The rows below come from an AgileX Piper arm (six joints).
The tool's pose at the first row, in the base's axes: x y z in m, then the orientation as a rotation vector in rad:
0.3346, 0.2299, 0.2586, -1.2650, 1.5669, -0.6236
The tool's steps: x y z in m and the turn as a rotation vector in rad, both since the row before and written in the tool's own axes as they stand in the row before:
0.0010, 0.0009, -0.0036, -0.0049, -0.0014, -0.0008
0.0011, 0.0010, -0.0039, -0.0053, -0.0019, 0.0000
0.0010, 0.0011, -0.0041, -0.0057, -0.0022, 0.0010
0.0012, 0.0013, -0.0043, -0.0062, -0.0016, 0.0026
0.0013, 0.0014, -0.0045, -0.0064, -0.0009, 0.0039
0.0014, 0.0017, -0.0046, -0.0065, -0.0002, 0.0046
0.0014, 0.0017, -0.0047, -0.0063, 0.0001, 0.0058
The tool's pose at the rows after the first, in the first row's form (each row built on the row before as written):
0.3310, 0.2286, 0.2588, -1.2695, 1.5677, -0.6196
0.3271, 0.2272, 0.2590, -1.2737, 1.5687, -0.6144
0.3230, 0.2258, 0.2593, -1.2774, 1.5702, -0.6081
0.3186, 0.2243, 0.2594, -1.2800, 1.5733, -0.6009
0.3140, 0.2227, 0.2595, -1.2815, 1.5778, -0.5932
0.3092, 0.2210, 0.2594, -1.2824, 1.5833, -0.5855
0.3043, 0.2193, 0.2594, -1.2821, 1.5896, -0.5774

